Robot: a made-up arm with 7 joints. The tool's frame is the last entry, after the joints. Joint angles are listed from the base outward.
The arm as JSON. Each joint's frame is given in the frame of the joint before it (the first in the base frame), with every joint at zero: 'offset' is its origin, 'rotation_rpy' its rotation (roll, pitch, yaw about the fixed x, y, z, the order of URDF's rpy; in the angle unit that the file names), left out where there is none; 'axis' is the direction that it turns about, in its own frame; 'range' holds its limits. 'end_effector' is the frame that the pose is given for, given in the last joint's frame.
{
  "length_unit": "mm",
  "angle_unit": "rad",
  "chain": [
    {
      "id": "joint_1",
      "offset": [
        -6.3,
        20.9,
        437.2
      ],
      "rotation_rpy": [
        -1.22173,
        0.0,
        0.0
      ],
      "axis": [
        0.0,
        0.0,
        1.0
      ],
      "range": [
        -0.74,
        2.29
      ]
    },
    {
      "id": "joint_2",
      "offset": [
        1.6,
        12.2,
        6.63
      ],
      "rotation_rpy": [
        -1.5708,
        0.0,
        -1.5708
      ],
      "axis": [
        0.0,
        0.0,
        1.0
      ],
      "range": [
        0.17,
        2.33
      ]
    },
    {
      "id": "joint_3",
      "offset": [
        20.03,
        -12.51,
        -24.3
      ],
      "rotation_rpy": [
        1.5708,
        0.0,
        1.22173
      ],
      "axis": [
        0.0,
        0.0,
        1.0
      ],
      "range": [
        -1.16,
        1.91
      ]
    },
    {
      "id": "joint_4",
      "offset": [
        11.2,
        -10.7,
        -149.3
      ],
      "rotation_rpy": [
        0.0,
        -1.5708,
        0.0
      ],
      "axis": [
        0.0,
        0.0,
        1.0
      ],
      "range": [
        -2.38,
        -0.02
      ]
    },
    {
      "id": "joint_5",
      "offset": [
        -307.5,
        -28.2,
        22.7
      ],
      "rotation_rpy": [
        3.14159,
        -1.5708,
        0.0
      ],
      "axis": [
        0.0,
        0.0,
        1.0
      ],
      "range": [
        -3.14,
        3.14
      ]
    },
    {
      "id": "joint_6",
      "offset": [
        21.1,
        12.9,
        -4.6
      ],
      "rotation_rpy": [
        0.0,
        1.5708,
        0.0
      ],
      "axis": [
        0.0,
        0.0,
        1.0
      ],
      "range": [
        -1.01,
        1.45
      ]
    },
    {
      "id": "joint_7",
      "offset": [
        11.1,
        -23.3,
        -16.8
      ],
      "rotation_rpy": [
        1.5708,
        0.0,
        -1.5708
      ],
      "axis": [
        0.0,
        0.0,
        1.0
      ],
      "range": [
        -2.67,
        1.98
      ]
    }
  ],
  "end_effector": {
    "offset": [
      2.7,
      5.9,
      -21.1
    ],
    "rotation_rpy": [
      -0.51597,
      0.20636,
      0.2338
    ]
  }
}
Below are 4 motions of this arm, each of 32 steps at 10 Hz.
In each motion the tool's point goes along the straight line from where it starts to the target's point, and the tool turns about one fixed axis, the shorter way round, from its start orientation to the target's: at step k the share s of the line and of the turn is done. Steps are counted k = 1, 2, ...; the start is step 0. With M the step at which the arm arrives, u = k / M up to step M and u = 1 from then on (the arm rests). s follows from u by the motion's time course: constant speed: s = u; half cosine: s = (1 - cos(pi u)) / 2; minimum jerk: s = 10 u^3 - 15 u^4 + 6 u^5.
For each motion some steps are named. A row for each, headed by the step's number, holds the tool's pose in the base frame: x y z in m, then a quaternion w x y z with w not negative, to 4 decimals.
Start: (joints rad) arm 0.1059 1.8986 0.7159 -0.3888 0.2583 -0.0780 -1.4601
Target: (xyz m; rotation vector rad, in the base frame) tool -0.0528 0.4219 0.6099 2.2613 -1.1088 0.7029
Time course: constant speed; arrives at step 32
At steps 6, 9, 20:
6: 0.0293 0.4258 0.6445 0.5813 0.8127 0.0195 -0.0351
9: 0.0199 0.4254 0.6405 0.5537 0.8321 -0.0329 0.0005
20: -0.0149 0.4237 0.6259 0.4293 0.8660 -0.2215 0.1294

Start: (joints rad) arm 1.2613 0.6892 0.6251 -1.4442 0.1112 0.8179 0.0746
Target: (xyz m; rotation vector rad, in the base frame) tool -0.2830 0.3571 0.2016 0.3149 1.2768 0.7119
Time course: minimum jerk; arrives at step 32
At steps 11, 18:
11: -0.1209 0.3740 0.2631 0.8751 0.2256 0.2404 0.3544
18: -0.2026 0.3655 0.2321 0.8184 0.1874 0.4195 0.3452

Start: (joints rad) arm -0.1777 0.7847 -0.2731 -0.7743 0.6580 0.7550 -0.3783
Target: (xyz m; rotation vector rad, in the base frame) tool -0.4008 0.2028 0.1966 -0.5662 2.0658 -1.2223
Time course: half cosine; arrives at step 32
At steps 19, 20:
19: -0.1736 0.2302 0.1777 0.6967 -0.2075 0.5972 -0.3390
20: -0.2032 0.2266 0.1801 0.6553 -0.2110 0.6297 -0.3600

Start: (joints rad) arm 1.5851 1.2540 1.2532 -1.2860 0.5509 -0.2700 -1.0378
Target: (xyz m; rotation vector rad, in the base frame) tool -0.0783 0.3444 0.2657 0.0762 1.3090 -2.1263
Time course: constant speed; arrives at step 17
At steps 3, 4, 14, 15, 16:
3: 0.0519 0.3831 0.4762 0.6859 0.5236 0.1468 -0.4836
4: 0.0426 0.3803 0.4611 0.6719 0.4961 0.1780 -0.5203
14: -0.0504 0.3527 0.3108 0.4224 0.1483 0.4425 -0.7770
15: -0.0597 0.3499 0.2958 0.3883 0.1088 0.4622 -0.7898
16: -0.0690 0.3472 0.2807 0.3528 0.0690 0.4805 -0.8000

